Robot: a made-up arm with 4 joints.
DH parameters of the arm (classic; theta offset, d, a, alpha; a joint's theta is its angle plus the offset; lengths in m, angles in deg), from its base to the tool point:
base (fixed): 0 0.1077 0 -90
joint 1: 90 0.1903 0.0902 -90
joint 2: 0 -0.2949 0.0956 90
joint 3: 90 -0.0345 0.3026 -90
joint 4: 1.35 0 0.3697 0
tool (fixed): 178.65 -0.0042 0 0
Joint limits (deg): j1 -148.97..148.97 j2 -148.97..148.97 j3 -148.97..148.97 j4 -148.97..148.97
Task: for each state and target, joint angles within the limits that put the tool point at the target. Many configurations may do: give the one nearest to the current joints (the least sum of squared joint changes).
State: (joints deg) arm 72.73 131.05 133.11 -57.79
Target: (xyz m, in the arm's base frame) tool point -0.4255 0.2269 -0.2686
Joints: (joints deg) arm 78.08 119.24 88.17 -87.86
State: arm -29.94 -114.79 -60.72 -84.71
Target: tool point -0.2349 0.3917 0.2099
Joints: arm -48.82 -92.75 -17.46 -77.36
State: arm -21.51 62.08 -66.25 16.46
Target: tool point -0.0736 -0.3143 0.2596
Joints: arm -8.10 77.39 -44.15 58.77
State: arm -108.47 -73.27 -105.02 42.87
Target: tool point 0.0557 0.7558 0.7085
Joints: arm -132.79 -89.82 -102.43 59.40
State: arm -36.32 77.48 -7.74 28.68
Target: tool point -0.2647 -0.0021 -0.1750
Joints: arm -30.05 65.65 -7.24 2.50
